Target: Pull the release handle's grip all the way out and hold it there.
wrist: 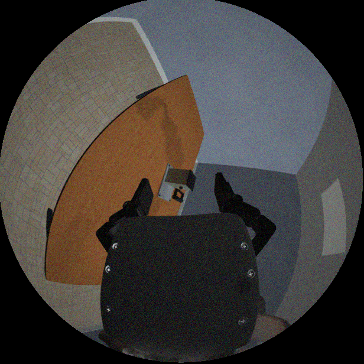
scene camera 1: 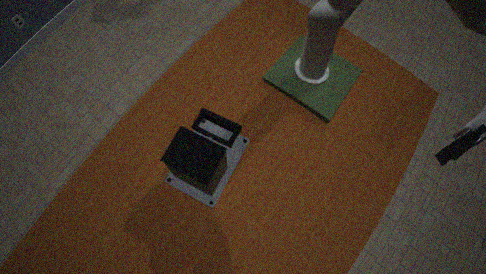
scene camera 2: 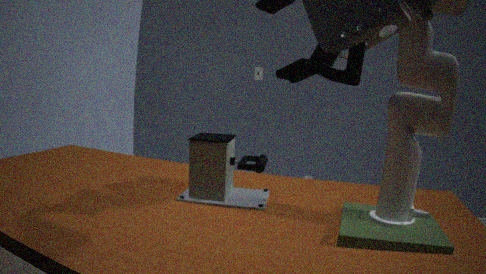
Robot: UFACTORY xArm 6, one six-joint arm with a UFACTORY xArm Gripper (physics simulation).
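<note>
The release handle (scene camera 1: 222,120) (scene camera 2: 262,163) (wrist: 174,194) is a black rectangular loop. It stands out level from one side of an upright box-shaped housing (scene camera 1: 196,152) (scene camera 2: 207,170) (wrist: 178,176), above a light grey base plate (scene camera 1: 235,162) (scene camera 2: 246,197) (wrist: 165,190). A narrow gap shows between loop and housing. The housing has a black top and pale sides. My gripper (scene camera 2: 276,40) (wrist: 181,184) is wide open and empty. It hangs well above the handle, on the arm's side in scene camera 2, and touches nothing. Part of it shows at the right edge of scene camera 1.
The orange table (scene camera 1: 300,200) (scene camera 2: 165,240) (wrist: 120,160) carries the housing and the arm's green base block (scene camera 1: 340,95) (scene camera 2: 395,242). The white arm column (scene camera 1: 317,50) (scene camera 2: 397,175) rises from that block, on the handle's side of the housing. Walls stand beyond the table.
</note>
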